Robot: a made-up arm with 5 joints.
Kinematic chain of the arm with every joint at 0, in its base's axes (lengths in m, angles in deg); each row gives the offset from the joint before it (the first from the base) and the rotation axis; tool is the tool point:
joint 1: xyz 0 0 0.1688 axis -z
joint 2: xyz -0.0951 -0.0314 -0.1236 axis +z
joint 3: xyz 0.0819 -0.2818 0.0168 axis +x
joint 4: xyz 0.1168 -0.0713 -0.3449 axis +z
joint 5: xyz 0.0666 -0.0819 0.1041 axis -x
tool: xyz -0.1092 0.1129 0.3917
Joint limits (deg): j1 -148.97..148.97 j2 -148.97..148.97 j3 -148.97..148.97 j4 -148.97..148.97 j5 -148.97..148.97
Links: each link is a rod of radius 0.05 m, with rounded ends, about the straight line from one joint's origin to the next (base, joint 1, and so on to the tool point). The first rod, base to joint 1, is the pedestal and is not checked.
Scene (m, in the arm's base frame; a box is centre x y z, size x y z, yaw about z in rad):
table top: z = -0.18
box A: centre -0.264 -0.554 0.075 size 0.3 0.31 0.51 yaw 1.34
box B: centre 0.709 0.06 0 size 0.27 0.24 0.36 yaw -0.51
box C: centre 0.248 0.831 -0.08 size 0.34 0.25 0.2 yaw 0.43
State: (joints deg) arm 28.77 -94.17 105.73 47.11 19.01
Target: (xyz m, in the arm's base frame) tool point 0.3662 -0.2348 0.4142
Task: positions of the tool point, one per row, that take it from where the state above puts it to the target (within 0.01 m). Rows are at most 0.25 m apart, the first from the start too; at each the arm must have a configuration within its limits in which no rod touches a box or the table.
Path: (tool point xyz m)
1: -0.4192 0.0981 0.1687
2: -0.3760 -0.0313 0.2884
3: -0.2760 -0.1829 0.3638
4: -0.1127 -0.2972 0.3807
5: 0.0801 -0.3203 0.3478
6: 0.2416 -0.2352 0.2922
7: 0.3164 -0.0740 0.2486
8: 0.2859 0.0954 0.2455
9: 0.3067 0.0478 0.3187
10: 0.3176 -0.0309 0.4024
11: 0.3313 -0.1358 0.4462
12: 0.3662 -0.2348 0.4142

